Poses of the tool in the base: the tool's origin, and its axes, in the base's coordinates. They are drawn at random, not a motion.
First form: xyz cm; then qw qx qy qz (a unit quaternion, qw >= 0).
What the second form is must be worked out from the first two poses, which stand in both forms.
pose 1, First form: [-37.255 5.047 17.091 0.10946 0.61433 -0.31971 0.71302]
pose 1, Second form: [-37.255 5.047 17.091 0.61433 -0.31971 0.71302 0.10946]
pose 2, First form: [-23.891 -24.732 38.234 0.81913 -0.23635 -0.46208 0.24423]
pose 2, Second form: [-23.891 -24.732 38.234 -0.23635 -0.46208 0.24423 0.81913]
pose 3, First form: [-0.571 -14.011 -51.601 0.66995 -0.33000 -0.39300 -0.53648]
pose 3, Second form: [-0.571 -14.011 -51.601 -0.33000 -0.39300 -0.53648 0.66995]
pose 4, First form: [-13.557 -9.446 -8.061 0.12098 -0.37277 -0.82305 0.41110]
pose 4, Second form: [-13.557 -9.446 -8.061 -0.37277 -0.82305 0.41110 0.12098]
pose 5, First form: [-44.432 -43.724 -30.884 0.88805 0.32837 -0.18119 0.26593]
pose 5, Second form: [-44.432 -43.724 -30.884 0.32837 -0.18119 0.26593 0.88805]
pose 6, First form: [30.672 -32.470 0.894 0.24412 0.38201 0.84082 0.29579]
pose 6, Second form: [30.672 -32.470 0.894 0.38201 0.84082 0.29579 0.24412]
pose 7, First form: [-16.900 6.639 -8.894 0.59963 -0.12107 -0.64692 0.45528]
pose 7, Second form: [-16.900 6.639 -8.894 -0.12107 -0.64692 0.45528 0.59963]
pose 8, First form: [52.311 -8.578 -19.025 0.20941 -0.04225 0.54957 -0.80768]
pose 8, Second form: [52.311 -8.578 -19.025 -0.04225 0.54957 -0.80768 0.20941]
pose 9, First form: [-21.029 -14.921 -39.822 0.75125 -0.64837 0.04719 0.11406]
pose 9, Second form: [-21.029 -14.921 -39.822 -0.64837 0.04719 0.11406 0.75125]
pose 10, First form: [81.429 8.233 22.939 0.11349 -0.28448 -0.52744 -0.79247]
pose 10, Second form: [81.429 8.233 22.939 -0.28448 -0.52744 -0.79247 0.11349]
